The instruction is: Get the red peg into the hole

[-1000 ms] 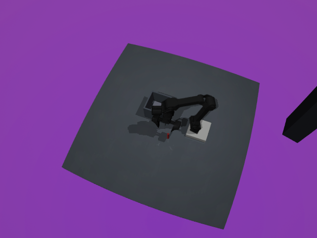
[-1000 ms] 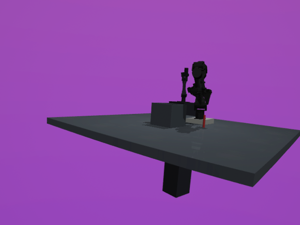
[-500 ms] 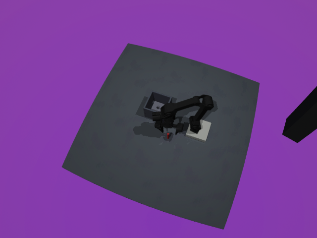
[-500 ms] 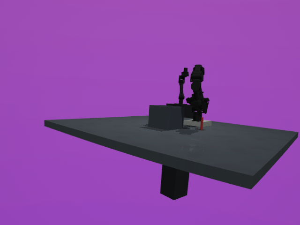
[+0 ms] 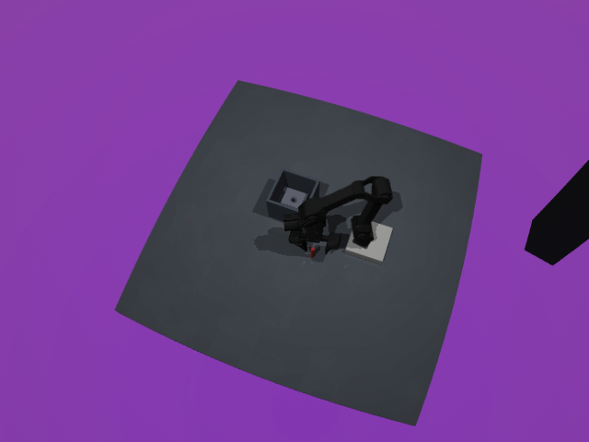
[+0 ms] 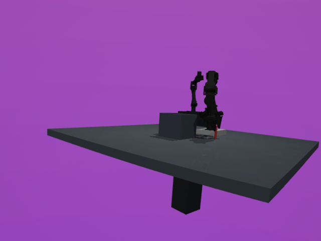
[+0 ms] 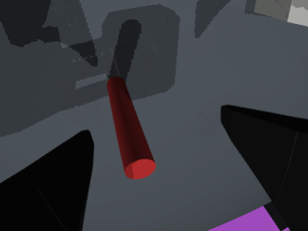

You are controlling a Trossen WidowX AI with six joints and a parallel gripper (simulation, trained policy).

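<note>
My gripper tip is 2 cm short of the red peg and 1 cm above it. Round my gripper tip: grey plate (19 cm ahead, 15 cm to the right, 1 cm below).
</note>
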